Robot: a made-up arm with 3 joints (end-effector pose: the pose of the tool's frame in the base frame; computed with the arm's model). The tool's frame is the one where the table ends.
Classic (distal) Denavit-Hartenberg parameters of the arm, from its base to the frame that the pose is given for. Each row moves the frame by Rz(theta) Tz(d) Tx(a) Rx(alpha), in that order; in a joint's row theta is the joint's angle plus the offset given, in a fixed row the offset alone. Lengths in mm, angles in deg.
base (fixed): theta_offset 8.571; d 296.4; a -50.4; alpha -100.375
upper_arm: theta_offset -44.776; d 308.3; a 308; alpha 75.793
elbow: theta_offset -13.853; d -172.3; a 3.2; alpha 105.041
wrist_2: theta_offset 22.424; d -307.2; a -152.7; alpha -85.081
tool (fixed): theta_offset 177.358; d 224.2; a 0; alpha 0
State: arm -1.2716 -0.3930 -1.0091
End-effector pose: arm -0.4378 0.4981 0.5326 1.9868 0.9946 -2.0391
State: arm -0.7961 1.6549 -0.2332
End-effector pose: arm -0.2032 0.1688 0.3154 1.0489 -0.9211 -1.3339
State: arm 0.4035 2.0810 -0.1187
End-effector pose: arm 0.0128 0.1081 0.4533 -0.1976 -0.1629 -1.2807
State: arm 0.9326 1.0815 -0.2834
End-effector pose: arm -0.0655 0.3582 0.3190 -0.4366 -0.0072 -2.2387
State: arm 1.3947 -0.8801 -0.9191
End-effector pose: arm 0.3591 0.4703 0.0453 0.6397 0.1912 1.9496
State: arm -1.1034 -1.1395 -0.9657
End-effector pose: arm -0.4144 0.4057 0.6597 -1.6672 -1.8282 1.6213
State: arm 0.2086 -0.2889 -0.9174
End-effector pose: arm 0.1355 0.6046 0.5061 -0.3068 -0.2974 2.8109
